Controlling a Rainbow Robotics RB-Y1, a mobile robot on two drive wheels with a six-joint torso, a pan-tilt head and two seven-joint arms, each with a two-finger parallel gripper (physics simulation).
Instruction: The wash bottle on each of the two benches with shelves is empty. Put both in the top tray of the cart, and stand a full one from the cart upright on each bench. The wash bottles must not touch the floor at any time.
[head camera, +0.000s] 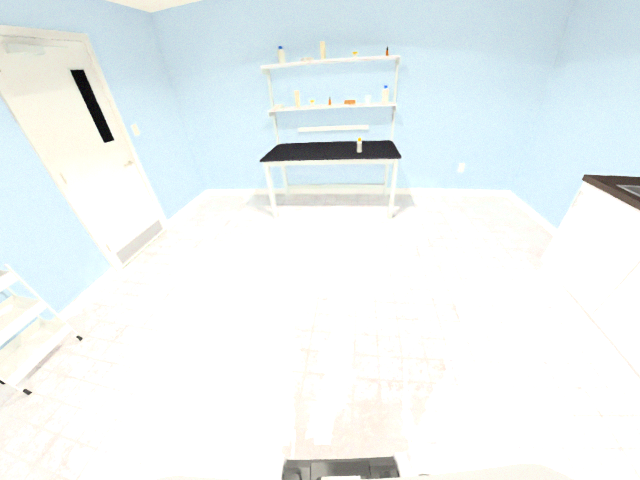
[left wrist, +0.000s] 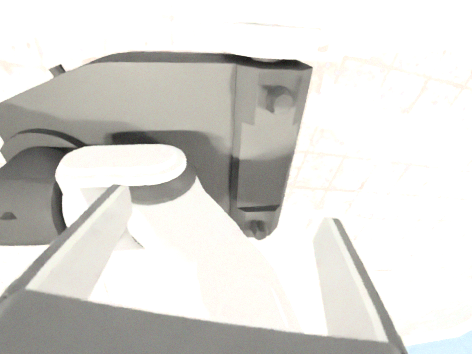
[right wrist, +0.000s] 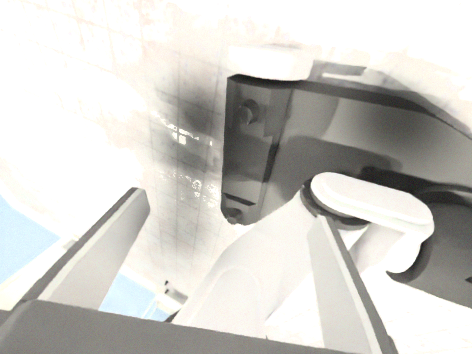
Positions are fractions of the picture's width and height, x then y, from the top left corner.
Note:
In view: my left gripper (left wrist: 0.48, 0.61), my right gripper (right wrist: 0.49, 0.60) and a white counter with dark top (head camera: 0.91, 0.55).

